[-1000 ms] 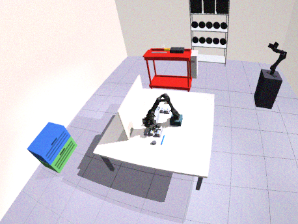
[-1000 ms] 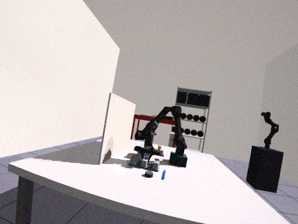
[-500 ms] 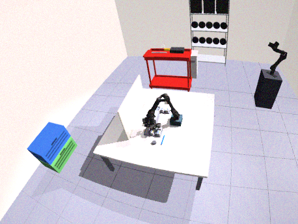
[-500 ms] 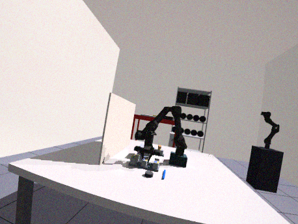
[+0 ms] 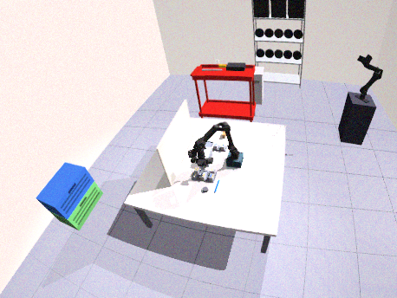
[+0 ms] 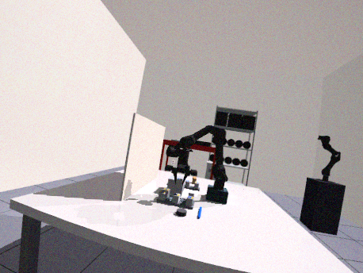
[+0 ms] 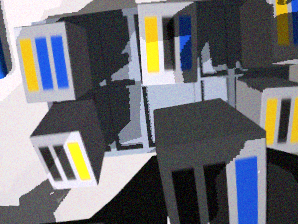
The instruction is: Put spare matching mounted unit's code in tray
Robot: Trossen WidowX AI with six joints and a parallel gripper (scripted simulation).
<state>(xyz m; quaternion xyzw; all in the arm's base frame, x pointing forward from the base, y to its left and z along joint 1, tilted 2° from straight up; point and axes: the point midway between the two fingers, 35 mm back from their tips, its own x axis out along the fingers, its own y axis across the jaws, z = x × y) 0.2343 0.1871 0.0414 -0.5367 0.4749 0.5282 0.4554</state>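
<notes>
My gripper tip is 10 cm short of the grey-blue tray, 36 cm to the left of it and 9 cm above it. The rest, counted from my gripper tip: grey mounted unit 5 cm ahead, 16 cm to the right, 4 cm below; black puck 7 cm behind, 17 cm to the left, 8 cm below; blue pen 15 cm behind, 10 cm to the left, 9 cm below.
</notes>
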